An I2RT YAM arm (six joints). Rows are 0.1 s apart.
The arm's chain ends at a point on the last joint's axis. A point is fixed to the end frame.
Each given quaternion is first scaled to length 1.
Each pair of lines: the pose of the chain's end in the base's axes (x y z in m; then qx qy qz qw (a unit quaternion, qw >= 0)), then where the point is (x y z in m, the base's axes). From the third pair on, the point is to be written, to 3 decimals.
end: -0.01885, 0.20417, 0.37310, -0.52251, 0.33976, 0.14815, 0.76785
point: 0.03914 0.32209 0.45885
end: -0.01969, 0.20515, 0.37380, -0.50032, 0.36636, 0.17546, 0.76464
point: 0.04500 0.31952 0.45956
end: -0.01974, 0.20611, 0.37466, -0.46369, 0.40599, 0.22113, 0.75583
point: 0.055 0.315 0.459
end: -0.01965, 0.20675, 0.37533, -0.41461, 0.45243, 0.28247, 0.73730
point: 0.067 0.310 0.456
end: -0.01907, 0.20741, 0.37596, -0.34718, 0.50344, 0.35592, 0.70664
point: 0.081 0.304 0.449
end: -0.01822, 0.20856, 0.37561, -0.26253, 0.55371, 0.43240, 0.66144
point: 0.095 0.299 0.436
